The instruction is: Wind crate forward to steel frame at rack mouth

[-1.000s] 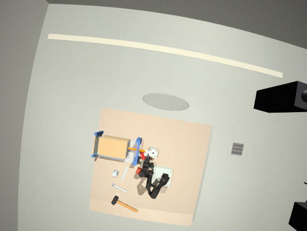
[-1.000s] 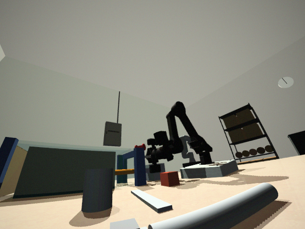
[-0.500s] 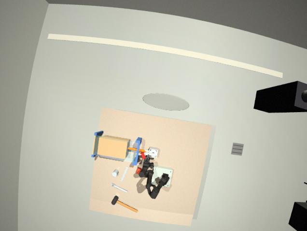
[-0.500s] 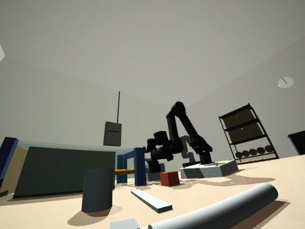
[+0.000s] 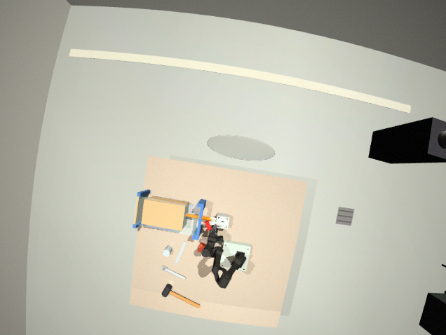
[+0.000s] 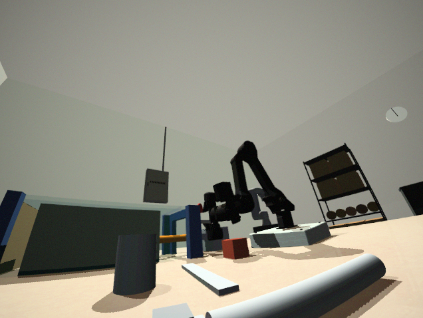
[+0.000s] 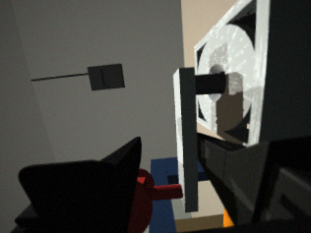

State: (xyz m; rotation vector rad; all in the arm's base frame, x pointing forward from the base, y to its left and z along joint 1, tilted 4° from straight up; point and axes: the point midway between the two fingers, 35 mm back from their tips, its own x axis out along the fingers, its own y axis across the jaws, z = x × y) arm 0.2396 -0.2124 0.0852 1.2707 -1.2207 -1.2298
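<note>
My gripper tip is now 1 cm short of the winch crank handle, 1 cm to the right of it and 1 cm above it. Also, from my gripper tip: winch: 6 cm behind, 1 cm to the right, 10 cm below; blue frame: 11 cm ahead, 1 cm to the left, 3 cm below; red knob: 5 cm ahead, 2 cm to the left, 2 cm above.
</note>
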